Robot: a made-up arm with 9 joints. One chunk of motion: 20 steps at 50 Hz.
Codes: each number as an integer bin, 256 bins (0 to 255) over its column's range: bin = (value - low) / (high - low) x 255, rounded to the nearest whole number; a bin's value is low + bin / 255 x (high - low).
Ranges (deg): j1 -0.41..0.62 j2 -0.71..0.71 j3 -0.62..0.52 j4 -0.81..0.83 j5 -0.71..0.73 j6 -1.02..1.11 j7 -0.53..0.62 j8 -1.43..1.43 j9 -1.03..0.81
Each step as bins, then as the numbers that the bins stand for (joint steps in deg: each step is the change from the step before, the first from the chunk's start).
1 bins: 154 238 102 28 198 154 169 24 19
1 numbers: 0.212 0.615 -0.164 -0.630 0.408 0.266 0.232 -1.161 -0.893
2 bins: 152 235 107 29 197 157 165 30 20
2 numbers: 0.204 0.599 -0.142 -0.623 0.402 0.291 0.214 -1.094 -0.886
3 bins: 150 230 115 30 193 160 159 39 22
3 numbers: 0.196 0.571 -0.106 -0.617 0.380 0.316 0.187 -0.993 -0.871
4 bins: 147 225 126 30 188 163 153 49 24
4 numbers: 0.184 0.543 -0.057 -0.617 0.352 0.342 0.160 -0.880 -0.857
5 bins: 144 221 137 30 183 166 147 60 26
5 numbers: 0.172 0.521 -0.008 -0.617 0.323 0.367 0.133 -0.757 -0.842
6 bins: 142 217 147 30 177 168 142 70 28
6 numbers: 0.164 0.498 0.037 -0.617 0.290 0.383 0.110 -0.645 -0.828
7 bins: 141 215 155 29 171 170 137 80 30
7 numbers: 0.160 0.487 0.073 -0.623 0.256 0.400 0.088 -0.533 -0.814
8 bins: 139 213 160 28 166 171 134 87 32
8 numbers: 0.151 0.476 0.095 -0.630 0.227 0.408 0.074 -0.454 -0.799
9 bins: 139 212 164 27 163 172 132 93 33
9 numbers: 0.151 0.471 0.113 -0.636 0.210 0.417 0.065 -0.387 -0.792
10 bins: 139 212 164 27 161 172 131 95 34
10 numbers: 0.151 0.471 0.113 -0.636 0.199 0.417 0.061 -0.365 -0.785
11 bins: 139 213 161 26 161 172 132 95 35
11 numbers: 0.151 0.476 0.100 -0.643 0.199 0.417 0.065 -0.365 -0.777
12 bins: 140 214 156 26 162 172 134 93 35
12 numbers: 0.155 0.482 0.077 -0.643 0.205 0.417 0.074 -0.387 -0.777
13 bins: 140 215 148 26 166 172 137 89 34
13 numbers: 0.155 0.487 0.042 -0.643 0.227 0.417 0.088 -0.432 -0.785
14 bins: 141 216 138 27 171 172 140 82 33
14 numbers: 0.160 0.493 -0.003 -0.636 0.256 0.417 0.101 -0.510 -0.792
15 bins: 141 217 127 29 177 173 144 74 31
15 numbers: 0.160 0.498 -0.052 -0.623 0.290 0.425 0.119 -0.600 -0.806
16 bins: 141 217 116 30 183 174 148 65 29
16 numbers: 0.160 0.498 -0.101 -0.617 0.323 0.433 0.137 -0.701 -0.821
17 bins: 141 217 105 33 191 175 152 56 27
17 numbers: 0.160 0.498 -0.151 -0.598 0.369 0.442 0.155 -0.802 -0.835
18 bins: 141 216 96 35 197 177 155 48 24
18 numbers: 0.160 0.493 -0.191 -0.585 0.402 0.458 0.169 -0.892 -0.857
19 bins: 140 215 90 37 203 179 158 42 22
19 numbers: 0.155 0.487 -0.218 -0.572 0.436 0.475 0.183 -0.959 -0.871
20 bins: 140 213 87 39 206 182 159 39 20
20 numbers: 0.155 0.476 -0.231 -0.559 0.453 0.500 0.187 -0.993 -0.886
